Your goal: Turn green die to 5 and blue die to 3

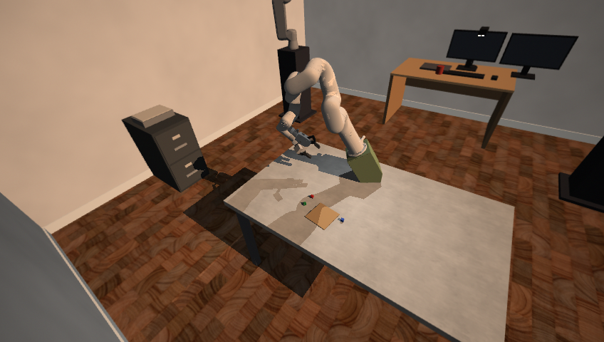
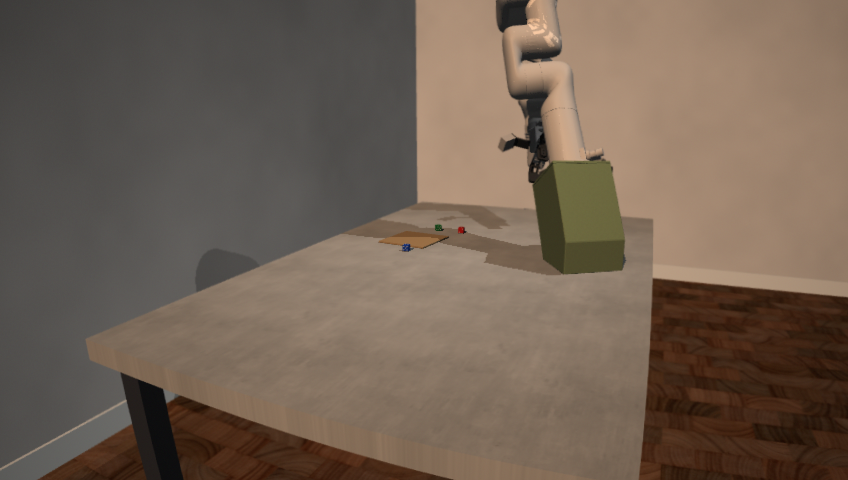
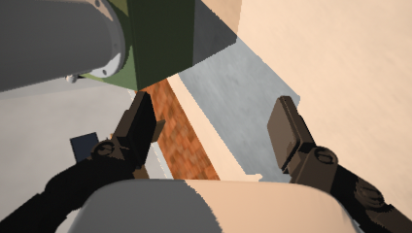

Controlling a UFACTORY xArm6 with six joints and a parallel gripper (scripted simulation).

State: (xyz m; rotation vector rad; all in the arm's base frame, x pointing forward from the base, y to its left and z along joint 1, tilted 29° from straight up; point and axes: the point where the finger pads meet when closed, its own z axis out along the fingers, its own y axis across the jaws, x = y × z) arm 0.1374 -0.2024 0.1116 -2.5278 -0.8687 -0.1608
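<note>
My hand is 270 mm short of the green die, 120 mm to the right of it and 180 mm above it. From my hand the other things lie so: blue die (250 mm ahead, 360 mm to the left, 180 mm below); then tan mat (280 mm ahead, 250 mm to the left, 180 mm below); then red die (190 mm ahead, 120 mm to the left, 180 mm below).
</note>
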